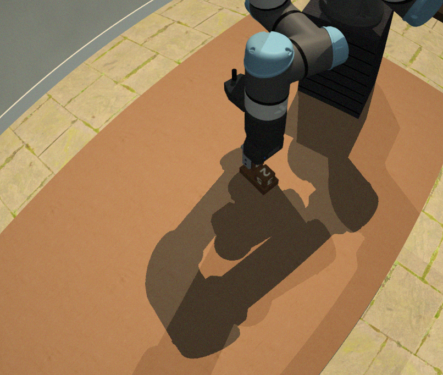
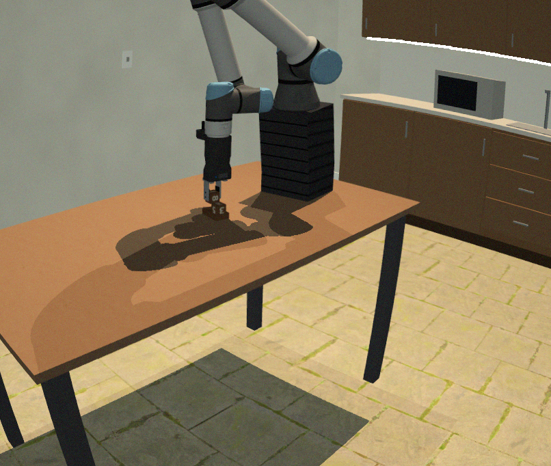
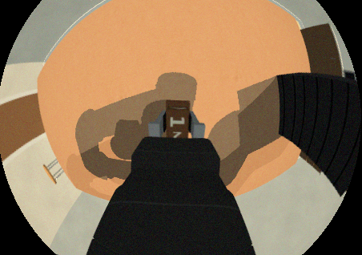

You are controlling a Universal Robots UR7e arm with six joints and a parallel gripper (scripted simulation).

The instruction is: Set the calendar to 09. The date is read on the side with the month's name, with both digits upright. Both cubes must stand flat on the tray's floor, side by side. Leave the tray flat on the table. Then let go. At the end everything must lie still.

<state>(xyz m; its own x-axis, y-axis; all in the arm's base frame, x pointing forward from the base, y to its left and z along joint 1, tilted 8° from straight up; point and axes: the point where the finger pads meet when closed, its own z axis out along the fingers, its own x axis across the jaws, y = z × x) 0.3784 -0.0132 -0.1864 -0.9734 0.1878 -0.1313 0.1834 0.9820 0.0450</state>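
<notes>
The tray is 2 cm to the left of my hand and 6 cm below it. From my hand the other things lie so: brown cube (1 cm ahead, 3 cm to the left, 4 cm below).
</notes>
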